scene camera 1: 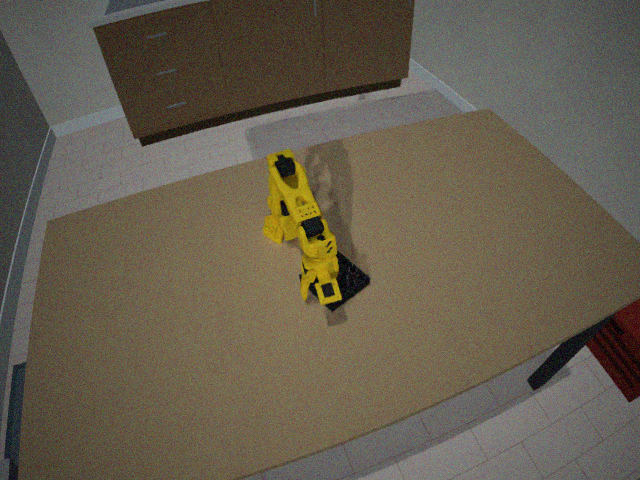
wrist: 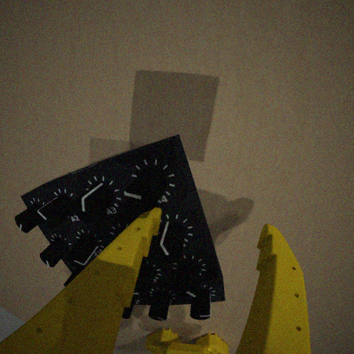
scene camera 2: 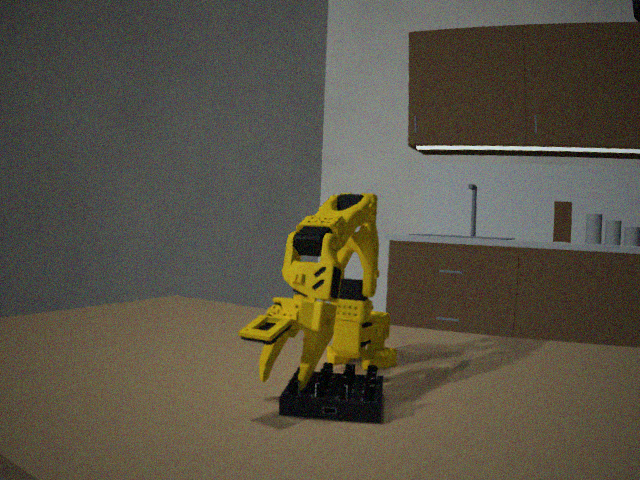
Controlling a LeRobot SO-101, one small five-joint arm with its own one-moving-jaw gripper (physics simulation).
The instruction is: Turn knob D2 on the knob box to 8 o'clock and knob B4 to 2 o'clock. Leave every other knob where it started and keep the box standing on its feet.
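Seen in the pictures: hand at its tool point: (scene camera 2: 298, 385); arm's base at its link origin: (scene camera 1: 287, 233) (scene camera 2: 355, 364).
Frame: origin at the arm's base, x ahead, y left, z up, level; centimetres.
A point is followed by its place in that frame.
The black knob box (scene camera 1: 354, 281) @(y 8.2, x 21.5, z 3.8 cm) (scene camera 2: 330, 410) @(y 7.1, x 22.8, z 1.3 cm) (wrist: 170, 147) stands flat on the table, turned at an angle in the wrist view. Knob B4 (wrist: 172, 239) shows in the wrist view below knob A4 (wrist: 150, 182), near the left jaw's tip; its white line runs roughly up and down. D2 cannot be clearly made out; the left jaw covers much of that area. My gripper (scene camera 2: 282, 383) @(y 2.4, x 21.4, z 2.7 cm) (wrist: 212, 220) is open, with a wide gap and no thing between the jaws. One jaw is over the box beside B4, the other is out past the box's edge.
Knob A3 (wrist: 95, 197), knob A2 (wrist: 55, 207) and several other tall black knobs stand close together on the box. The arm's base is behind the box on the brown table (scene camera 1: 180, 335) @(y -29.5, x 19.0, z 0.0 cm) (scene camera 2: 155, 387) @(y -14.7, x 26.5, z 0.0 cm). Shadows fall around the box.
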